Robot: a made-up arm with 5 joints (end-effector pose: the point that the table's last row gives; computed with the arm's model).
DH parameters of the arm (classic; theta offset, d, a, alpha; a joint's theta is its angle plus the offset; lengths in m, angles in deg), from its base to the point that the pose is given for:
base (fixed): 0 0 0 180
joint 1: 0 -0.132 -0.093 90
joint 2: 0 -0.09 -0.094 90
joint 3: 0 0.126 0.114 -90
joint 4: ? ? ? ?
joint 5: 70.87 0 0.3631 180
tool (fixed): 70.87 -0.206 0 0
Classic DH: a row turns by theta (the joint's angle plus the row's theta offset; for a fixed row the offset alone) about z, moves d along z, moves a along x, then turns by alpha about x.
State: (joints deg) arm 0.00 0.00 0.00 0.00 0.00
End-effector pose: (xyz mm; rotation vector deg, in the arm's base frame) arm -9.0 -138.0 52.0 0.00 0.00 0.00
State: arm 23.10 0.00 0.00 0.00 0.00
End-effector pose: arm -62.4 -123.4 52.0 0.00 0.00 -23.10
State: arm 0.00 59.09 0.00 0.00 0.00
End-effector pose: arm -118.5 -138.0 18.8 0.00 59.09 0.00
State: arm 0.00 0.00 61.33 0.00 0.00
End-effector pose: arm -59.4 43.1 52.0 0.00 0.00 61.33
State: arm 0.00 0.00 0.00 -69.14 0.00
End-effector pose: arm 142.3 -138.0 244.4 0.00 -69.14 0.00
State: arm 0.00 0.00 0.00 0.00 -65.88
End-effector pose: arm 233.7 173.4 52.0 0.00 0.00 65.88
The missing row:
joint 4: 0 0.295 -0.055 -90
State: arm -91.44 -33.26 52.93 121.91 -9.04
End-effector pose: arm 210.0 -286.0 164.7 -110.50 27.49 82.72
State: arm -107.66 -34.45 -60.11 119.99 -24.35
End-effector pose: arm 12.5 -256.8 98.3 -3.80 112.83 79.10
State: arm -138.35 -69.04 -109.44 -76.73 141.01
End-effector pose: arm 113.0 528.4 302.7 65.63 63.41 -134.61
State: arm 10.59 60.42 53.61 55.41 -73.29
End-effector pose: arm -397.9 267.7 248.9 84.64 89.40 102.76
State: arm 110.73 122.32 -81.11 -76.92 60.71
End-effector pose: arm -220.4 353.0 271.3 -74.78 87.83 -113.05
